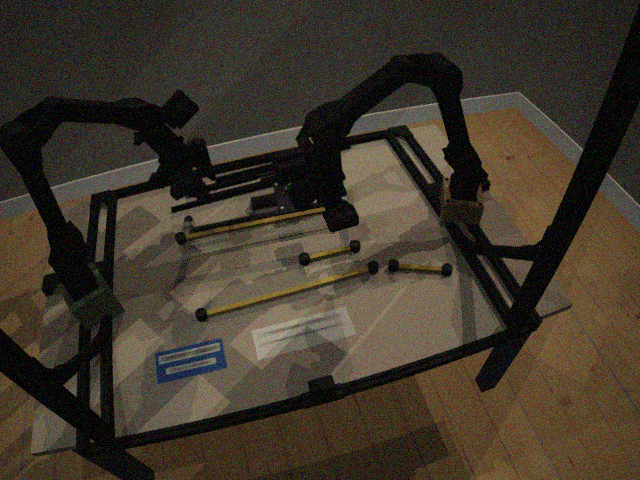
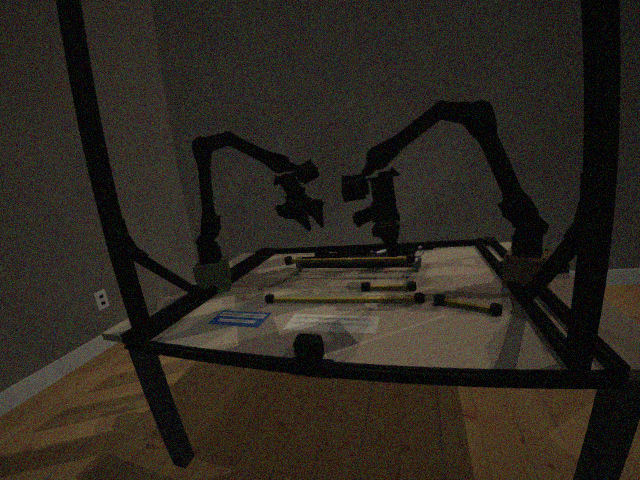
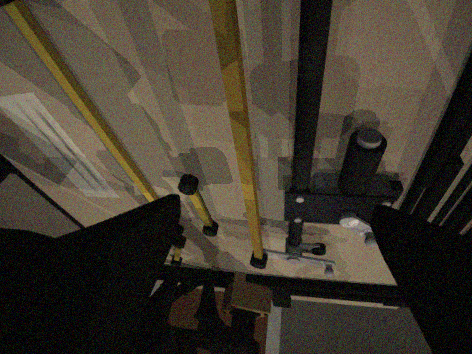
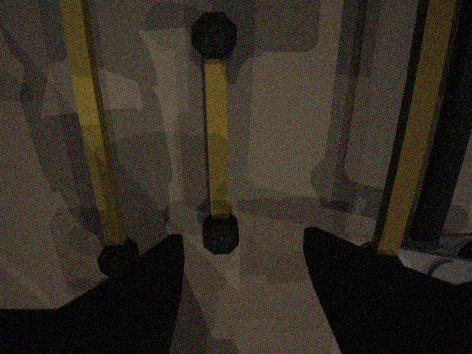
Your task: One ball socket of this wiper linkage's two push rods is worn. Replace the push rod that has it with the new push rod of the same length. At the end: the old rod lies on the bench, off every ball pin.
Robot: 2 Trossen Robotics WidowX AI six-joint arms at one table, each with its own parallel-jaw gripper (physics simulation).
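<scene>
A long yellow rod (image 1: 258, 222) (image 3: 240, 135) (image 4: 420, 135) runs along the linkage's black bar (image 3: 307, 100); whether its sockets sit on ball pins is unclear. A long loose rod (image 1: 289, 290) (image 2: 346, 299) (image 4: 92, 125) lies in front. A short rod (image 1: 329, 252) (image 2: 387, 286) (image 4: 217, 140) lies between them; another short rod (image 1: 419, 267) (image 2: 467, 304) lies to the right. Socket wear is not visible. My right gripper (image 2: 391, 241) (image 4: 244, 242) is half open and empty, above the middle short rod's right end. My left gripper (image 2: 315, 226) (image 3: 276, 209) is wide open and empty, high above the linkage's left part.
A dark motor cylinder (image 3: 364, 160) stands behind the linkage bar. A blue card (image 1: 191, 360) and a white card (image 1: 302, 333) lie toward the front. A dark frame (image 1: 232, 417) edges the bench, with a black block (image 1: 321, 384) at its front.
</scene>
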